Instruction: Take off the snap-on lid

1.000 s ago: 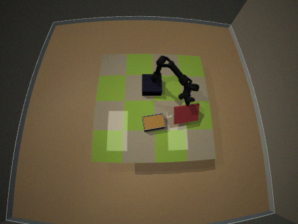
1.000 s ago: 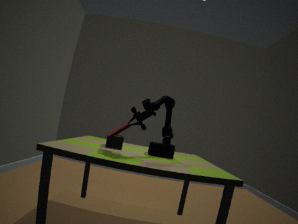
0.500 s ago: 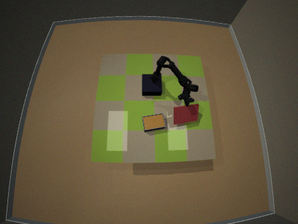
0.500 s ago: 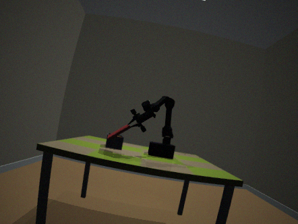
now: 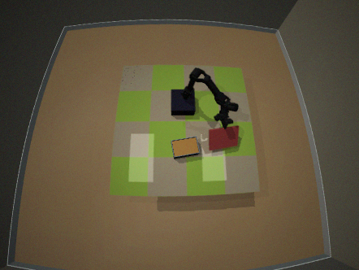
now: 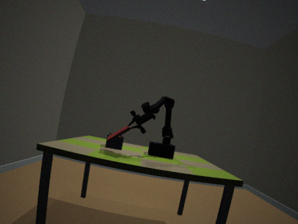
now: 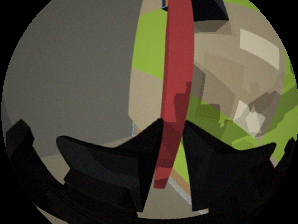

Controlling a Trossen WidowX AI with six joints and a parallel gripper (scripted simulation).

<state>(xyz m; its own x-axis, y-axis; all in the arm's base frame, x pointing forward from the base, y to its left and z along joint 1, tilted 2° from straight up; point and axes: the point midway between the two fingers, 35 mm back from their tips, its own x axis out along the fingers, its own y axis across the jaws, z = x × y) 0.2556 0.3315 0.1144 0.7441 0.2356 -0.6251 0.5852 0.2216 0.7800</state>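
Right now the red lid is 60 mm ahead of my gripper tip, 20 mm to the left of it and 50 mm below it. Round my gripper tip: storage box (170 mm ahead, 280 mm to the right, 140 mm below).
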